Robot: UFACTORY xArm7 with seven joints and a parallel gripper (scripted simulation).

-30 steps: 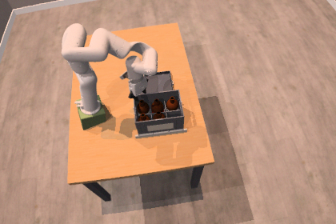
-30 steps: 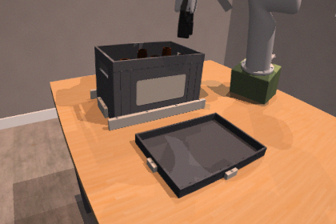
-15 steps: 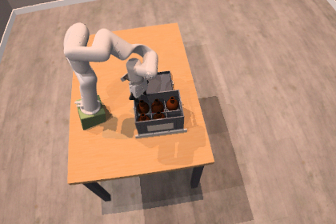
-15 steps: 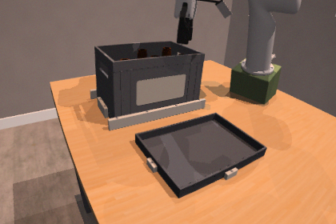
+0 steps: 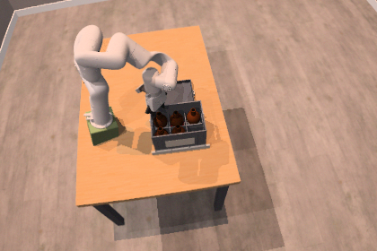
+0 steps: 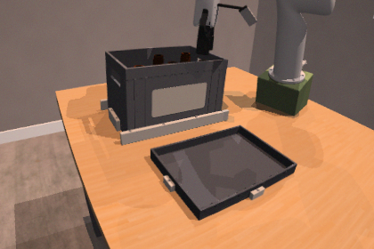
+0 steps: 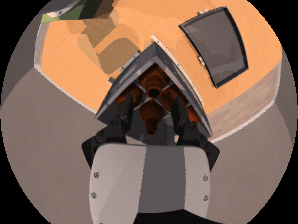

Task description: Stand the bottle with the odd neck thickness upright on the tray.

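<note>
Right now the crate is 90 mm ahead of my hand, 50 mm to the right of it and 120 mm below it. From my hand the other things lie so: dark tray 90 mm ahead, 220 mm to the left, 190 mm below; glass bottle 180 mm ahead, 10 mm to the right, 120 mm below.
</note>
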